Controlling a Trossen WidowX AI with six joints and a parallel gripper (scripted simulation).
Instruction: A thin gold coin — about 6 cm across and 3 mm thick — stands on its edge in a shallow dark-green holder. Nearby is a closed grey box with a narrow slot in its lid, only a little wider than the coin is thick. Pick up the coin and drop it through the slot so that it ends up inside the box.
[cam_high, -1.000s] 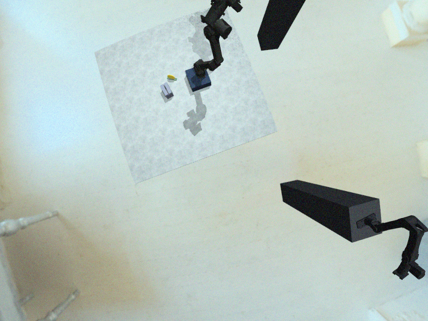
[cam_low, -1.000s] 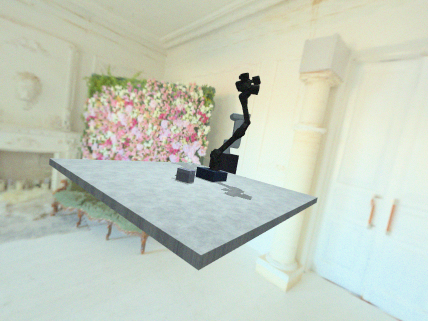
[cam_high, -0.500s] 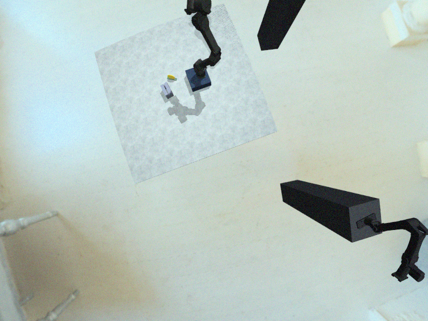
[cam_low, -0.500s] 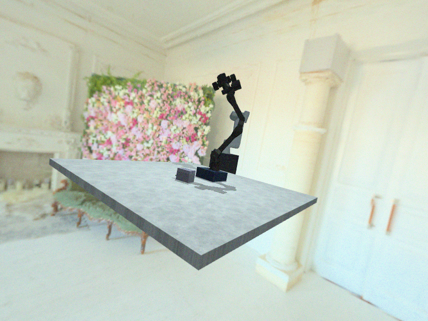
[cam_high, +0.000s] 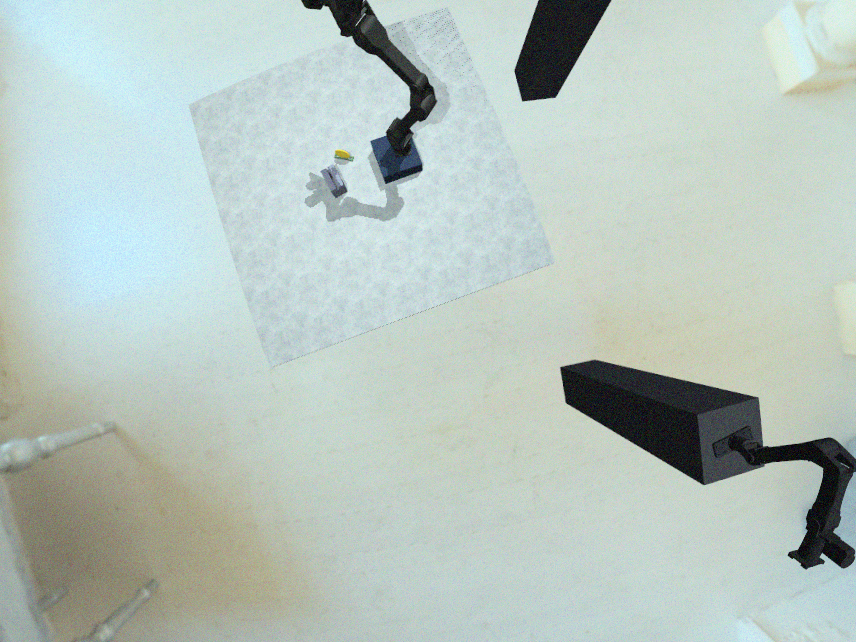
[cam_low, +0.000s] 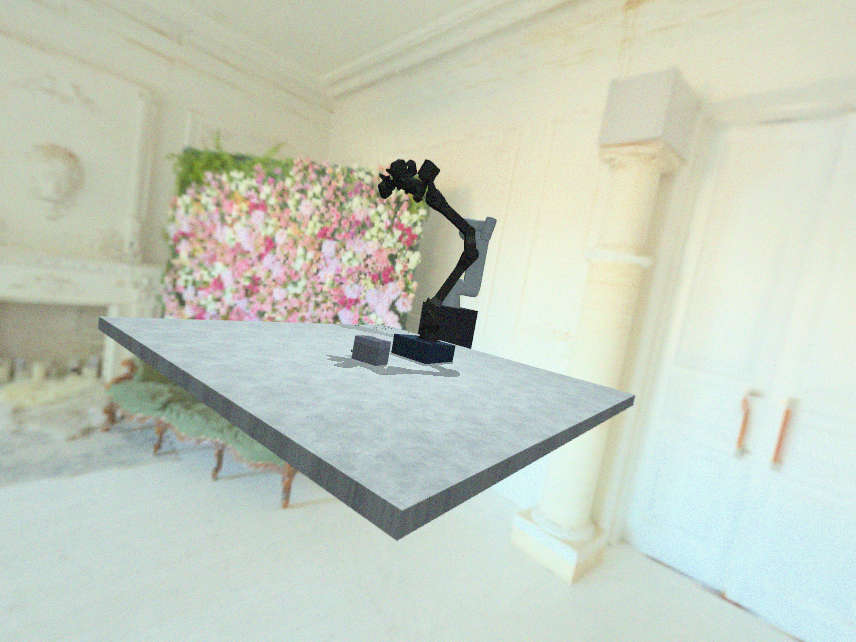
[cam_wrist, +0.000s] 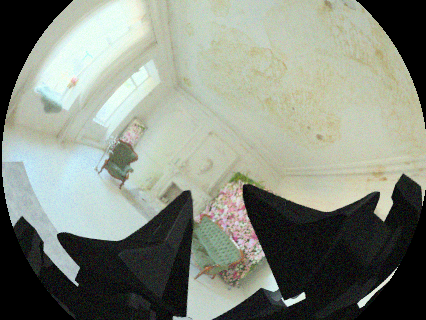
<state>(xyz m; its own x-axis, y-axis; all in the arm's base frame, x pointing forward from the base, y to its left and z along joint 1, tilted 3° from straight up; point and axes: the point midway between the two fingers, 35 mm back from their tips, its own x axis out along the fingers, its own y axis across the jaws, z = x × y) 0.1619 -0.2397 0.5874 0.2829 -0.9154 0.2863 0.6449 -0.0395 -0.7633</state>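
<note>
My gripper tip is 64 cm above the gold coin, 22 cm to the right of it and 11 cm short of it.
</note>
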